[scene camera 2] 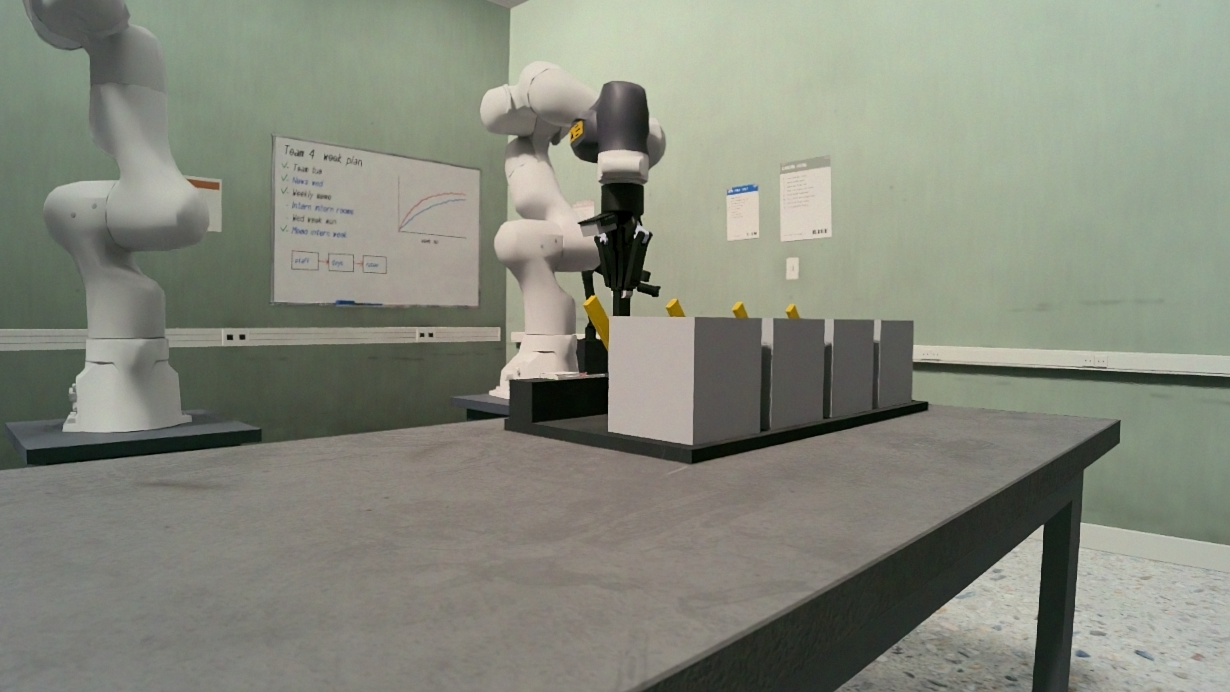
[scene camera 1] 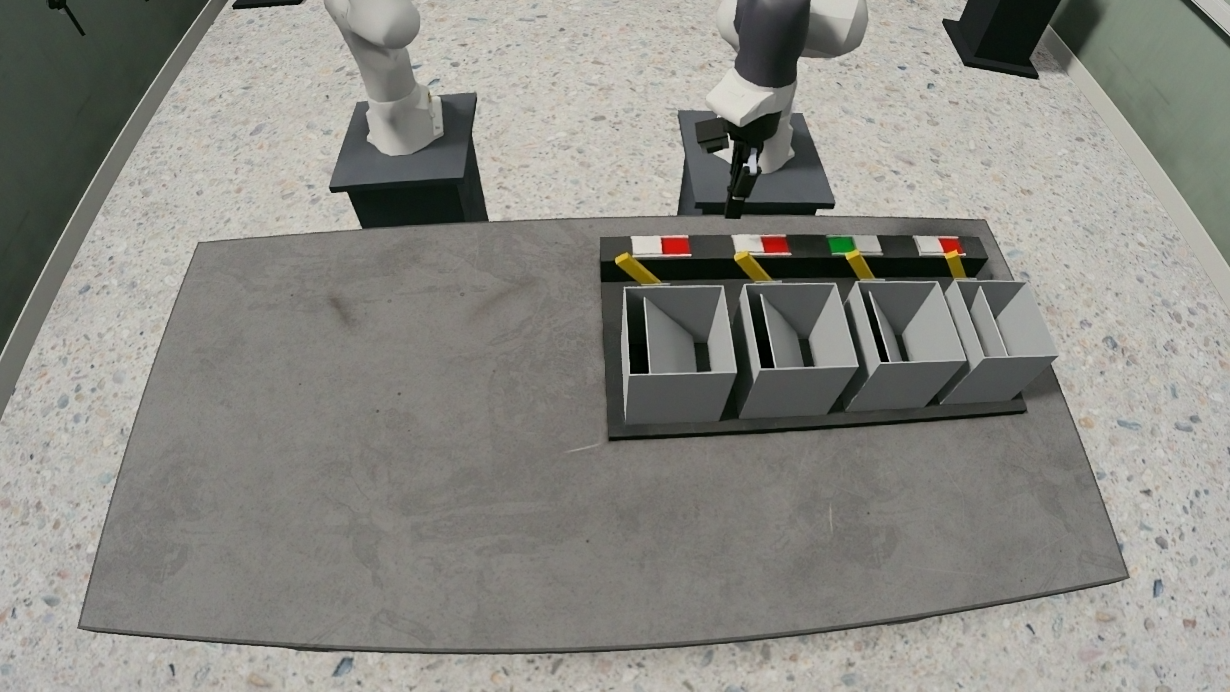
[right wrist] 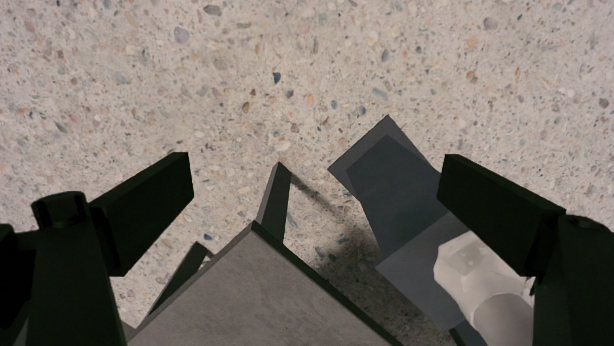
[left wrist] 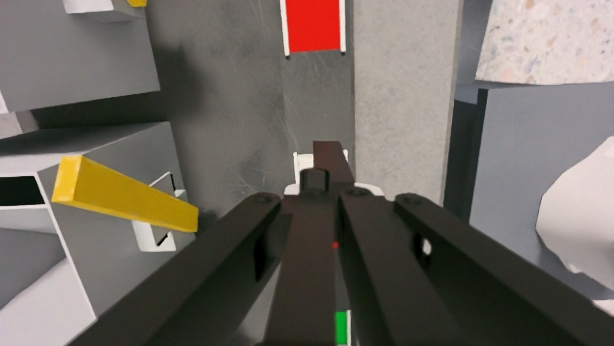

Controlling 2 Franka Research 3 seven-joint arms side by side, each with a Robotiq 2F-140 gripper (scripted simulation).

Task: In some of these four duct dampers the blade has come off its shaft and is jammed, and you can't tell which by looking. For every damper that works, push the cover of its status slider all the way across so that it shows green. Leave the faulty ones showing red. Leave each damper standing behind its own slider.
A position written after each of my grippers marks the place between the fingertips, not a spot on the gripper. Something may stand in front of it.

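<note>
Visible: my left gripper (scene camera 2: 621, 328), (scene camera 1: 732, 215), (left wrist: 325, 162); my right gripper (right wrist: 316, 175); a damper (scene camera 2: 691, 380); a further damper (scene camera 1: 997, 375).
</note>
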